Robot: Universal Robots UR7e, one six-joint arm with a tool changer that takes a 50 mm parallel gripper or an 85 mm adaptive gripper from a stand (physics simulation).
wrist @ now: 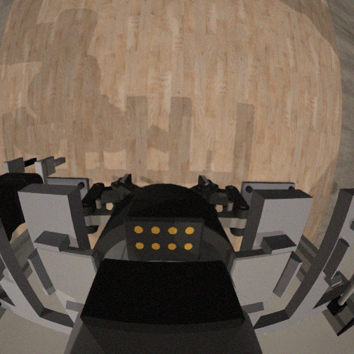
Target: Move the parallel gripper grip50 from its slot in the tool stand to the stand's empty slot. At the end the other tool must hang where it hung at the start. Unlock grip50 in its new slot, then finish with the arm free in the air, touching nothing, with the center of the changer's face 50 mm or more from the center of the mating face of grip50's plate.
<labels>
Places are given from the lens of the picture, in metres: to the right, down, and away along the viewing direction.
adaptive gripper (166,222): 0.00, 0.01, 0.05
grey tool stand (277,214): 0.05, 0.02, 0.07
The marked spots on the grey tool stand and the adaptive gripper are 0.05 m apart.
</labels>
